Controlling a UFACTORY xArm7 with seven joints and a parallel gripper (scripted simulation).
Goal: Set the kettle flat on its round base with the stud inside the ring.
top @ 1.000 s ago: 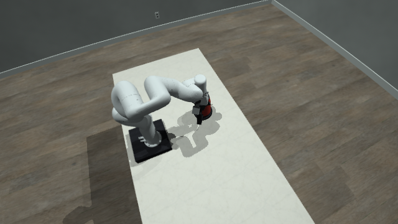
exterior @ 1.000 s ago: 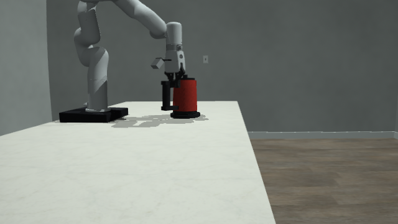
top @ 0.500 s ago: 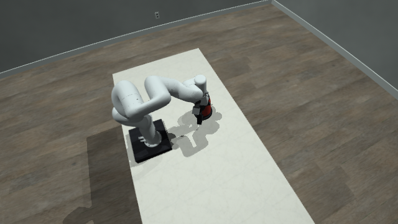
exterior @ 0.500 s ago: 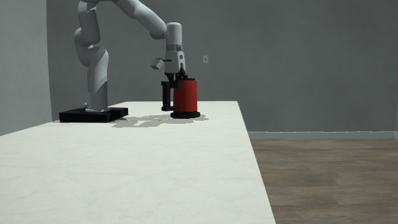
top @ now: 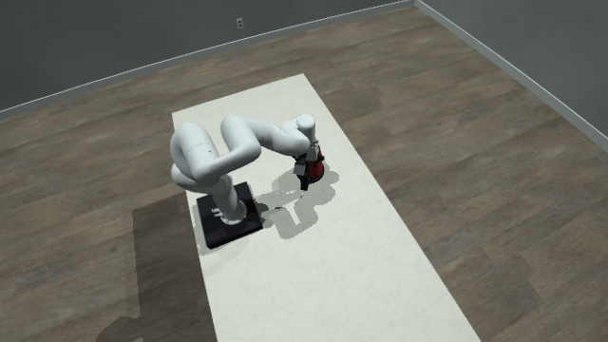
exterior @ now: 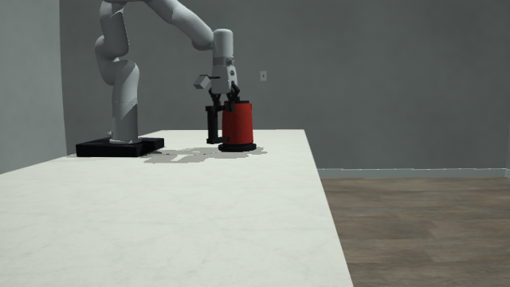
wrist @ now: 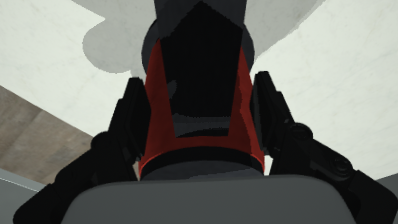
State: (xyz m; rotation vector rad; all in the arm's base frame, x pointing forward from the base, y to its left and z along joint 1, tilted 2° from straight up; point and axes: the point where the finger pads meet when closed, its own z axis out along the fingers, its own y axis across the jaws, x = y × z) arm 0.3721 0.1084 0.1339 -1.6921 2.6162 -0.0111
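My hand is 50 mm above the red kettle, 30 mm to the right of it and 10 mm short of it. Round my hand: round black base: 150 mm below, 60 mm to the left, 30 mm ahead.
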